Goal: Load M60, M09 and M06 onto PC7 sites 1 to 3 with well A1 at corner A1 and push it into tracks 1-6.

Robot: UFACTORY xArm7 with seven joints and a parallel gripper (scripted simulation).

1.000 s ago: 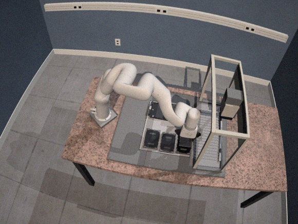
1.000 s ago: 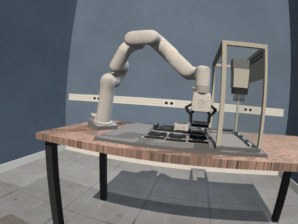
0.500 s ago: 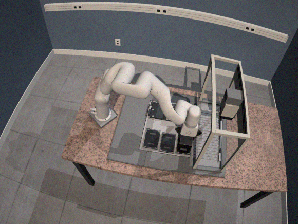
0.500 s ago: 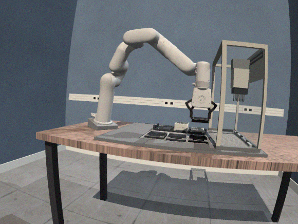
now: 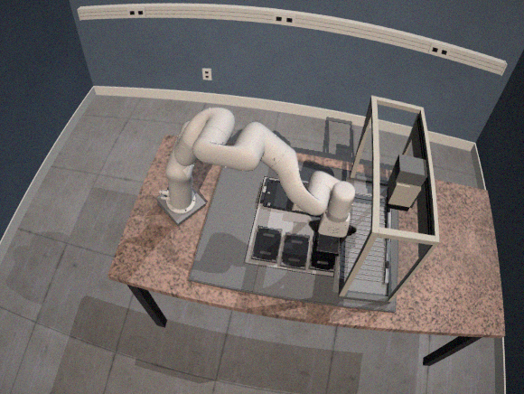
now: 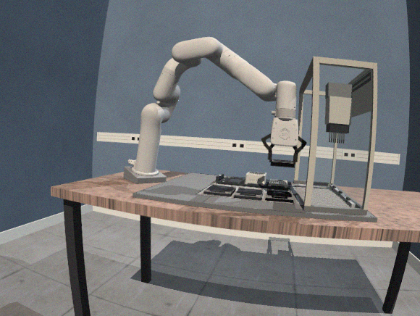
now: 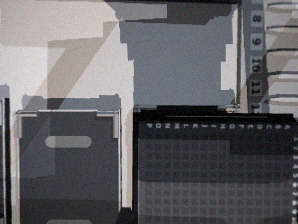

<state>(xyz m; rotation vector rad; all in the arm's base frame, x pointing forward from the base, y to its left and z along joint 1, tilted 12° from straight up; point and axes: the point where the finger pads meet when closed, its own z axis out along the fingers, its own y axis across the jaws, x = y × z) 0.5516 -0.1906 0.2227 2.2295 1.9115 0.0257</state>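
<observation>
Right now my hand is 70 mm past the dark plate carrier PC7, 250 mm to the right of it and 120 mm above it. From my hand the other things lie so: nest S2 (110 mm behind, 10 mm to the left, 130 mm below); then dark 384-well plate M60 (10 mm below); then nest S3 (130 mm below).
</observation>
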